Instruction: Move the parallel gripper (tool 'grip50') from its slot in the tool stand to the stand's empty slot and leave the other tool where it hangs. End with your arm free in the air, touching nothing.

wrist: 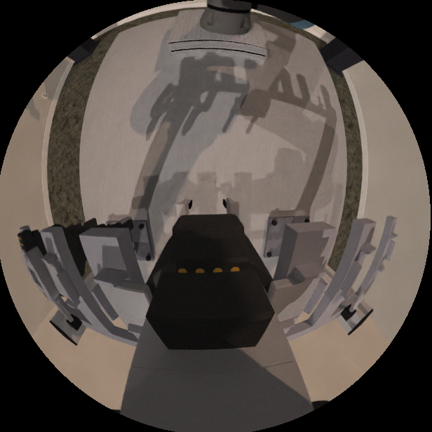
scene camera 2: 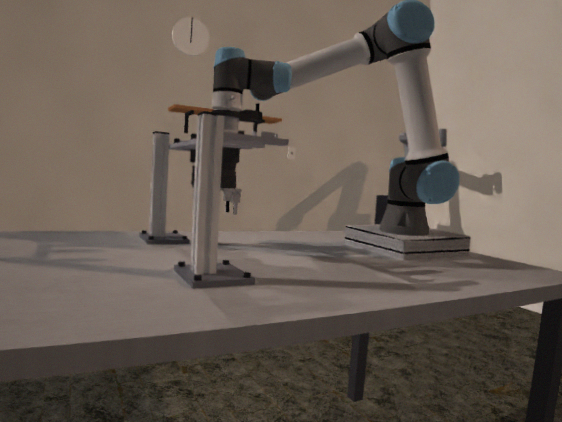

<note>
In view: a parallel gripper (scene camera 2: 230, 156) and a tool stand (wrist: 302, 247).
The parallel gripper also shows in the wrist view (wrist: 202, 243).
</note>
